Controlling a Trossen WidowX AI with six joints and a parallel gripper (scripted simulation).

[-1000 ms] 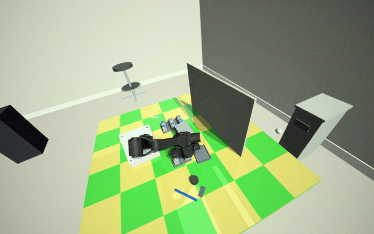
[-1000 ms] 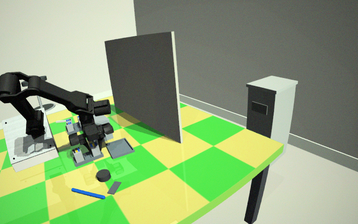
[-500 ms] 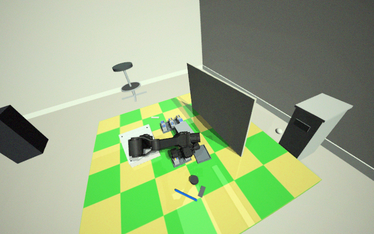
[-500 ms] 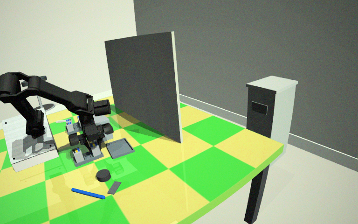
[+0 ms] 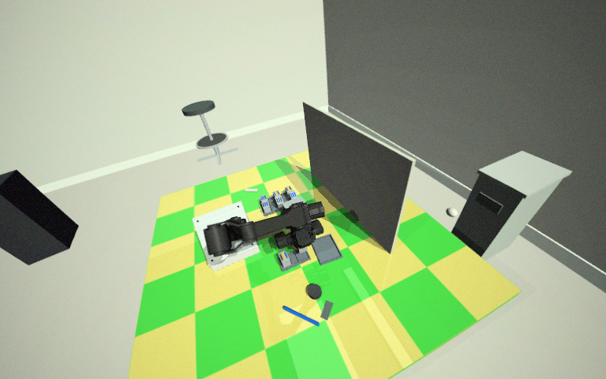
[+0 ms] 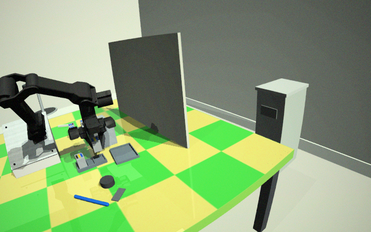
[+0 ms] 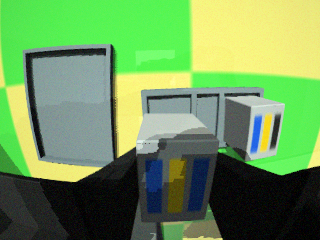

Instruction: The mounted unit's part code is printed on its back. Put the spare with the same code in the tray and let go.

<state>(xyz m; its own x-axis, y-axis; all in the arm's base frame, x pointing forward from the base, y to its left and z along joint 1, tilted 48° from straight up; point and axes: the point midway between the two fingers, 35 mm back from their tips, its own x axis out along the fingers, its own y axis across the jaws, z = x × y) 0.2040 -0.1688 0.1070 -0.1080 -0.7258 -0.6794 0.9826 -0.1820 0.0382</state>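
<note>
The grey tray lies 100 mm ahead of my gripper tip, 30 mm to the right of it and 60 mm below it. The rest, counted from my gripper tip: black puck: 40 mm behind, 170 mm to the right, 50 mm below; mounted unit: 80 mm ahead, 170 mm to the left, 10 mm below; grey rack: 40 mm behind, 60 mm below.
</note>
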